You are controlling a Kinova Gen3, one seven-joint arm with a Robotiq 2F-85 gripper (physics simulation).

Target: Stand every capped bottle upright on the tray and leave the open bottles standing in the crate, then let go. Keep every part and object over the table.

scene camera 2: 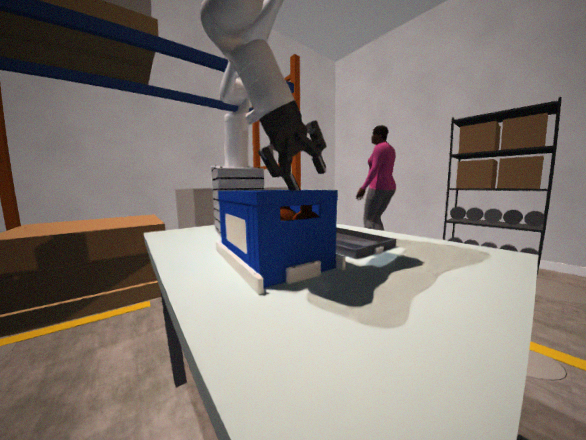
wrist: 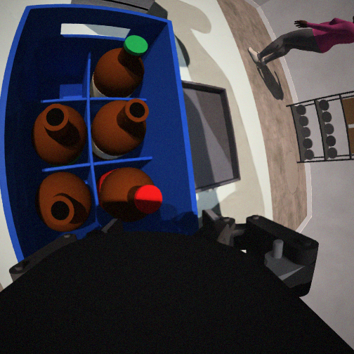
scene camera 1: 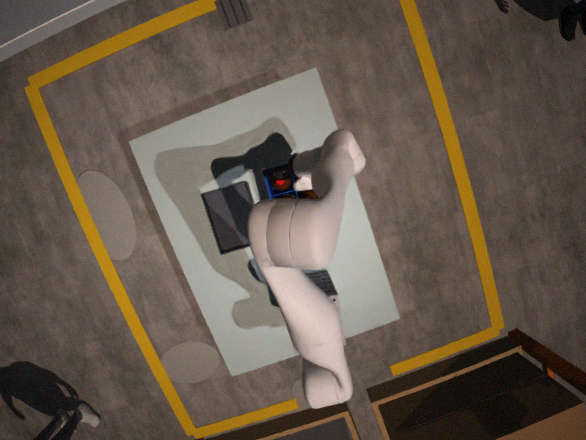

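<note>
The blue crate holds brown bottles. A red-capped bottle and a green-capped bottle stand in the compartments on the tray side, at opposite ends. An open bottle stands between them. Two more open bottles are in the other row, beside an empty compartment. The dark tray lies beside the crate, with no bottle on it. My gripper is open and empty, tilted over the red-capped end of the crate.
Pale blocks sit against the crate's base on the table. The arm's slatted base stands behind the crate. A person and a shelf rack are beyond the table.
</note>
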